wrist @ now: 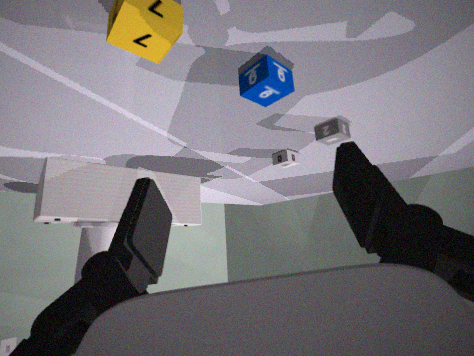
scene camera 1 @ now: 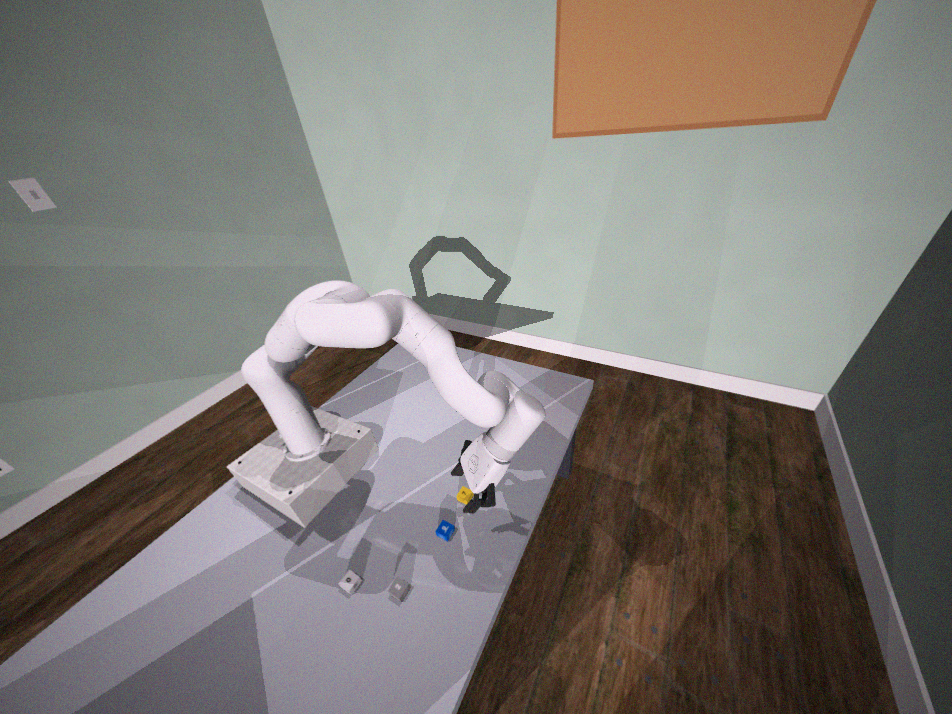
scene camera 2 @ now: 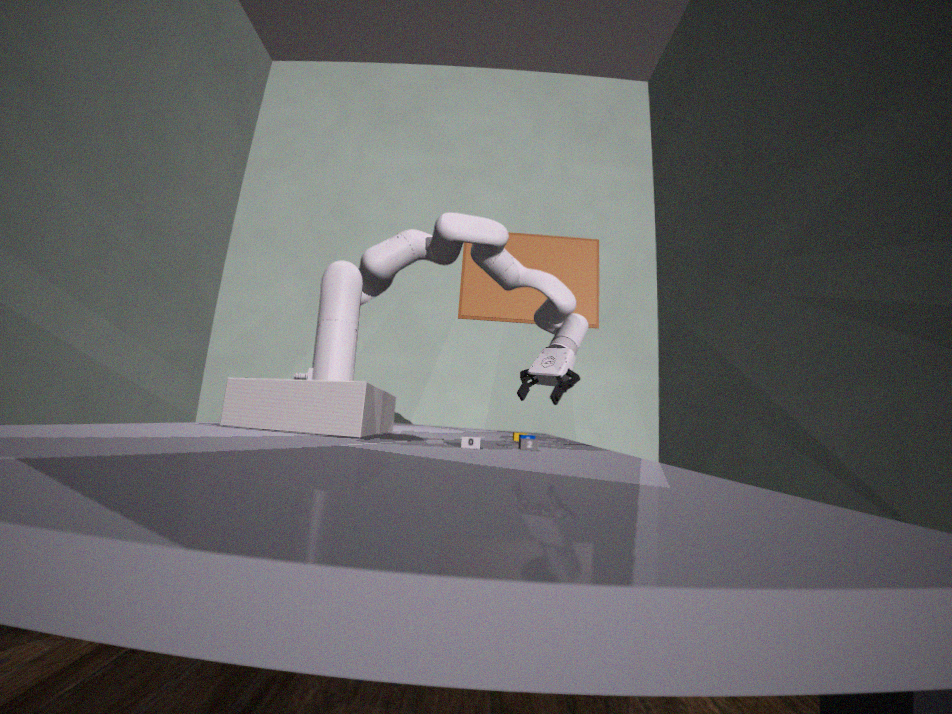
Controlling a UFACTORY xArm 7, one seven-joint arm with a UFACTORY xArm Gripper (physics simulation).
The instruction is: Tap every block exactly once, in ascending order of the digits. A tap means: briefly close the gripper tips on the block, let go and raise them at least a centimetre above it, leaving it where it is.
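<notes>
My gripper (scene camera 1: 463,488) (scene camera 2: 539,399) (wrist: 246,181) is open and empty, tilted, well above the table near the yellow block. The yellow block (scene camera 1: 464,495) (scene camera 2: 516,436) (wrist: 145,32) bears a 7 and is cut off at the top of the wrist view. The blue block (scene camera 1: 445,530) (scene camera 2: 527,437) (wrist: 266,82) bears a barred digit, 6 or 9; I cannot tell which. The grey block (scene camera 1: 399,590) (scene camera 2: 526,445) (wrist: 331,131) shows a 2 and partly hides the blue one in scene camera 2. The white block (scene camera 1: 349,582) (scene camera 2: 470,442) (wrist: 285,158) shows a 0. All four stand apart.
The arm's pale box base (scene camera 1: 307,484) (scene camera 2: 292,405) (wrist: 120,192) stands on the grey table (scene camera 1: 192,576) (scene camera 2: 384,522), left of the blocks in both scene views. The table's long edge runs right of the blocks in scene camera 1. Shadows cross the table top.
</notes>
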